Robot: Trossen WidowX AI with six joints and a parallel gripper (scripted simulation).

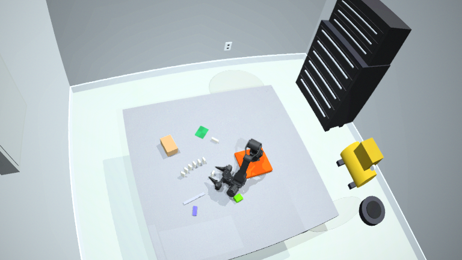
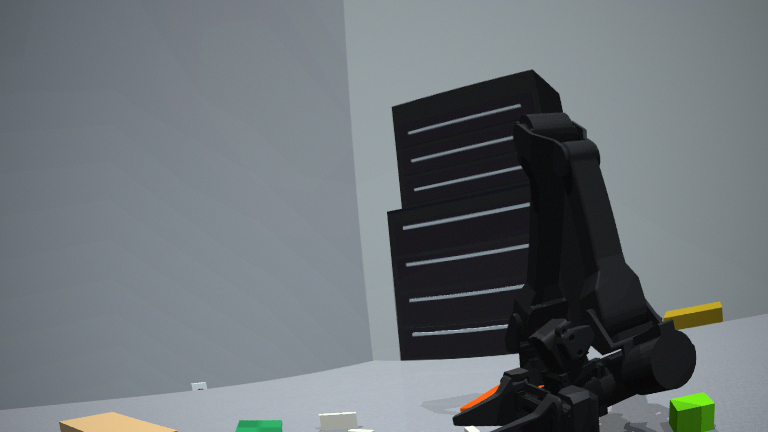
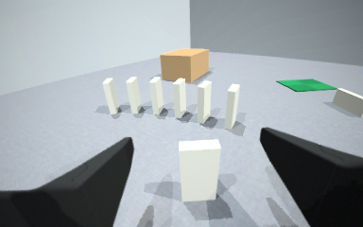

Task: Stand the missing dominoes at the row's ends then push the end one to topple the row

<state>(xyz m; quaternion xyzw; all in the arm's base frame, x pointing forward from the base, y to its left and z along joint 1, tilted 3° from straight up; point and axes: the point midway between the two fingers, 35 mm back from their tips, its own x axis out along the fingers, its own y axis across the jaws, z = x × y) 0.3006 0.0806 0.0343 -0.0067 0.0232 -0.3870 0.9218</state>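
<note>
My gripper tip is 30 mm past the green tile, 350 mm to the left of it and 50 mm above it. Round my gripper tip: green cube 120 mm behind, 210 mm to the left, 40 mm below; then purple block 180 mm ahead, 240 mm to the left, 40 mm below; then thin strip 160 mm ahead, 150 mm to the left, 40 mm below.
</note>
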